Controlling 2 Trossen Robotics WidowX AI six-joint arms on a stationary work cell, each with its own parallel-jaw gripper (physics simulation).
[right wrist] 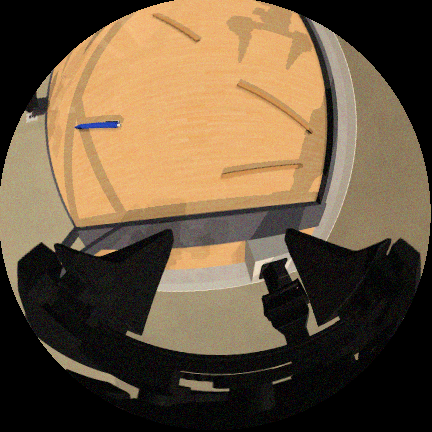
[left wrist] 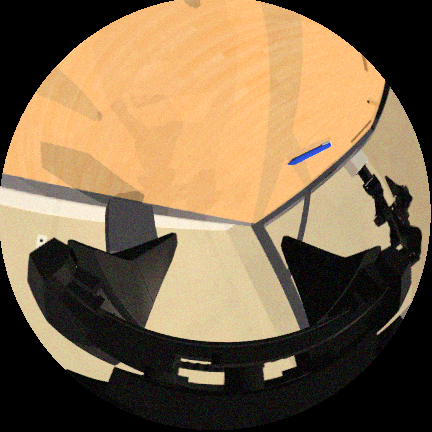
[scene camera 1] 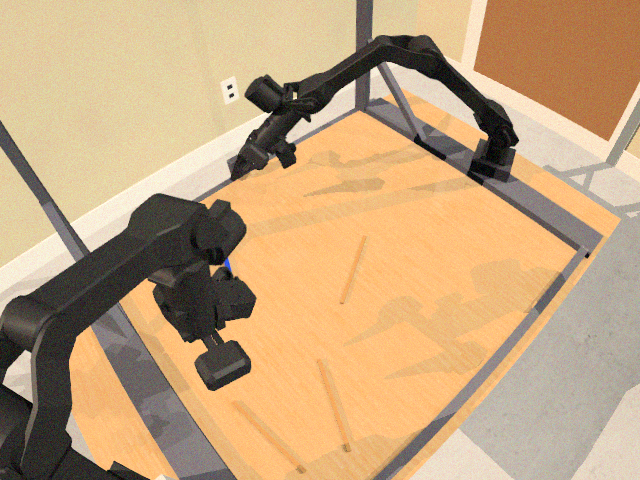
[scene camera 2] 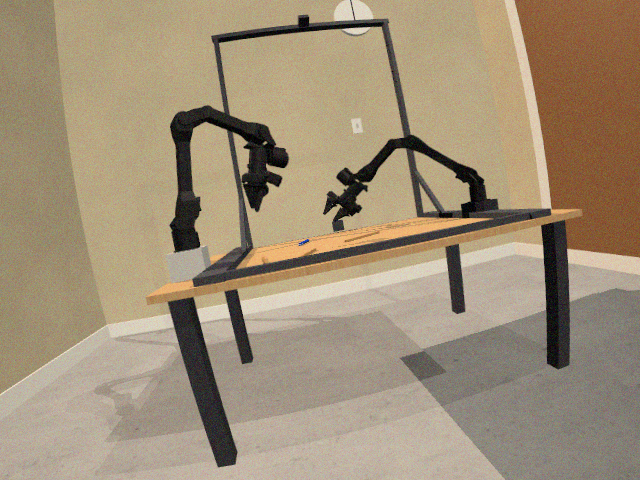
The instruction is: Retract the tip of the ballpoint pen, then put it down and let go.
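Seen in the pictures: left gripper, fingertip midpoint: [left wrist: 230,240] [scene camera 1: 234,174] [scene camera 2: 328,217]; right gripper, fingertip midpoint: [right wrist: 230,235] [left wrist: 378,181] [scene camera 2: 254,210]; left arm's base, link origin: [scene camera 1: 494,154] [scene camera 2: 479,201]; right arm's base, link origin: [right wrist: 272,268] [left wrist: 360,168] [scene camera 2: 187,249].
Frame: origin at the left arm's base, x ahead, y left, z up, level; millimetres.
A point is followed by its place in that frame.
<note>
A blue ballpoint pen [scene camera 2: 303,241] @[x 565, y -414, z -44 mm] [left wrist: 310,154] @[x 545, y -435, z -44 mm] [right wrist: 98,125] @[x 572, y -414, z -43 mm] lies flat on the wooden table. In scene camera 1 a small blue part of the pen [scene camera 1: 227,264] @[x 546, y -437, z -43 mm] shows beside the right arm, which hides the rest. Its pointed end faces left in the right wrist view; whether the tip is out is too small to tell. My left gripper [scene camera 2: 331,214] @[x 363, y -530, z 24 mm] [left wrist: 230,240] @[x 363, y -530, z 24 mm] is open and empty, above the table's far edge, well away from the pen. My right gripper [scene camera 2: 255,206] @[x 780, y -278, z 104 mm] [right wrist: 230,235] @[x 780, y -278, z 104 mm] is open and empty, high above the table, apart from the pen.
Three thin wooden sticks [scene camera 1: 353,269] @[x 440, y -195, z -48 mm] [scene camera 1: 333,405] @[x 712, y -106, z -47 mm] [scene camera 1: 269,436] @[x 810, y -177, z -48 mm] lie apart on the table, coloured much like its top. A dark block [scene camera 2: 337,225] @[x 301, y -567, z -21 mm] [left wrist: 131,225] @[x 295, y -565, z -20 mm] stands at the far edge, near the left gripper. Grey rails border the table, and a post [scene camera 1: 363,56] rises at the back.
</note>
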